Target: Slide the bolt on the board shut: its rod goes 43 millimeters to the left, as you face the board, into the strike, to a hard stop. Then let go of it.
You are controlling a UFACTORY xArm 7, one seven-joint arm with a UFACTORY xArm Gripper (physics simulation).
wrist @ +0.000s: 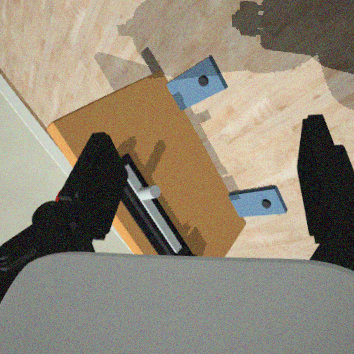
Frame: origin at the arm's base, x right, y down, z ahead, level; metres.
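Seen in the pictures: gripper, fingertip midpoint: (pixel 202 147).
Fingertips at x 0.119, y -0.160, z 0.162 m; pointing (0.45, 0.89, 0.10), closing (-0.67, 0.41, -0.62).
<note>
A point is followed by its place in that frame.
The brown board (pixel 200 165) @[x 0.117, y 0.005, z 0.344 m] stands at a slant across the middle of the wrist view. The bolt's silver rod (pixel 167 225) @[x 0.095, y -0.100, z 0.340 m] lies in a black housing (pixel 145 223) @[x 0.114, y -0.116, z 0.343 m] along the board, and its light grey knob (pixel 150 193) @[x 0.131, y -0.110, z 0.301 m] sticks out from it. The lower end of the housing is hidden behind the grey gripper body, and the strike cannot be made out. My gripper (pixel 202 147) @[x 0.119, y -0.161, z 0.162 m] is open and empty, its black fingers wide apart. The left finger overlaps the board's near edge beside the housing, and the knob shows between the fingers, nearer the left one, apart from both.
Two blue brackets with dark holes, one (pixel 192 87) @[x 0.191, y 0.024, z 0.274 m] at the top and one (pixel 252 202) @[x 0.029, y 0.024, z 0.343 m] at the right, join the board's back edge to the light wooden table top (pixel 265 130) @[x 0.091, y 0.032, z 0.252 m]. A pale surface (pixel 25 145) lies beyond the table's edge at left. Dark shadows fall at the upper right.
</note>
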